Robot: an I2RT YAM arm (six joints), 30 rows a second.
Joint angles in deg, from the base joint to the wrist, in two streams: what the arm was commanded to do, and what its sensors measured. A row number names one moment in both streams.
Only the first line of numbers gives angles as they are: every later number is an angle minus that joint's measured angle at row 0.
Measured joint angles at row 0: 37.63 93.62 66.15 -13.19 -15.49 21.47
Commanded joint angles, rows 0 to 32: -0.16 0.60 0.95 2.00 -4.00 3.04; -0.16 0.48 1.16 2.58 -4.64 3.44; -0.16 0.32 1.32 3.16 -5.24 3.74; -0.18 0.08 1.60 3.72 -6.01 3.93; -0.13 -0.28 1.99 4.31 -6.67 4.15; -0.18 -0.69 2.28 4.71 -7.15 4.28; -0.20 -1.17 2.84 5.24 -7.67 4.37; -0.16 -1.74 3.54 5.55 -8.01 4.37; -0.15 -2.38 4.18 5.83 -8.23 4.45; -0.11 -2.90 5.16 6.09 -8.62 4.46; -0.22 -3.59 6.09 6.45 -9.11 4.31; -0.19 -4.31 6.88 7.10 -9.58 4.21; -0.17 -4.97 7.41 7.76 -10.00 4.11; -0.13 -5.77 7.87 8.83 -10.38 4.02; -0.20 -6.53 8.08 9.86 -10.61 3.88; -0.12 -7.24 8.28 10.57 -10.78 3.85; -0.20 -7.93 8.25 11.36 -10.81 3.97; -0.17 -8.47 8.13 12.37 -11.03 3.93; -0.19 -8.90 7.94 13.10 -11.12 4.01; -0.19 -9.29 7.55 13.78 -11.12 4.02; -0.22 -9.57 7.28 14.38 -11.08 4.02; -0.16 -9.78 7.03 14.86 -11.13 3.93; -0.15 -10.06 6.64 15.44 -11.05 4.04; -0.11 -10.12 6.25 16.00 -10.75 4.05; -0.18 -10.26 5.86 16.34 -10.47 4.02; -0.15 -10.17 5.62 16.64 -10.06 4.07; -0.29 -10.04 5.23 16.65 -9.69 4.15; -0.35 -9.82 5.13 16.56 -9.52 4.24; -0.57 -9.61 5.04 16.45 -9.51 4.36; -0.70 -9.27 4.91 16.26 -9.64 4.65; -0.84 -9.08 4.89 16.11 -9.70 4.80; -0.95 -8.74 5.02 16.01 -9.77 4.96; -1.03 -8.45 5.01 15.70 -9.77 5.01
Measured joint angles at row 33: -0.86 -9.11 5.33 14.16 -9.94 4.49
